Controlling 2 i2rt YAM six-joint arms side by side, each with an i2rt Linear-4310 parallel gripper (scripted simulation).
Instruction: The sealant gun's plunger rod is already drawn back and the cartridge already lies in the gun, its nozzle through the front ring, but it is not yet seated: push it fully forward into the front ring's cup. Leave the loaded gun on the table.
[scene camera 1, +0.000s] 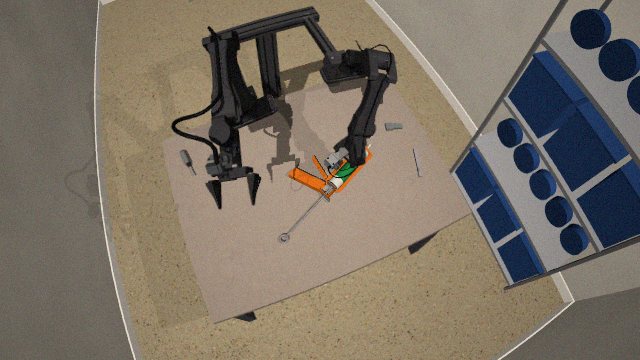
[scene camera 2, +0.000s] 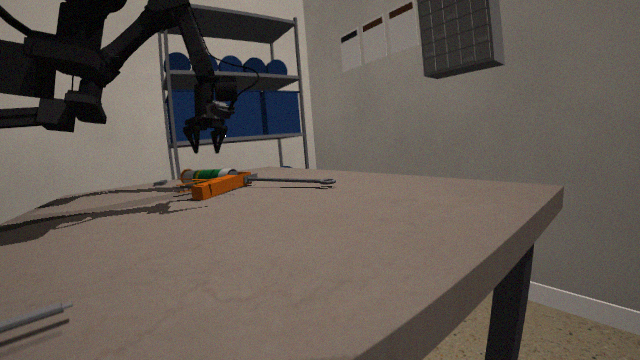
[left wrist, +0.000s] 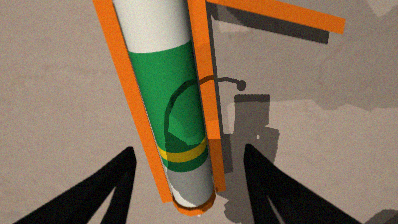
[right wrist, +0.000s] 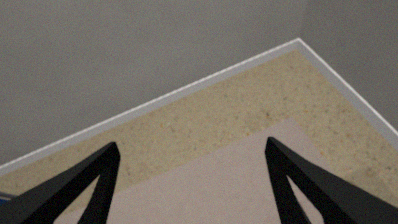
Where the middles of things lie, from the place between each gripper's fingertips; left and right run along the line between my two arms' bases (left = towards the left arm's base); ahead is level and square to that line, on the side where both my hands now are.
Now: left hand (scene camera 2: 207, 153) 20 mm short of the orange sealant gun (scene camera 2: 212, 187), 130 mm to the left of it and 90 mm above it.
I see my right gripper 120 mm past the orange sealant gun, 340 mm to the right of it and 490 mm above it.
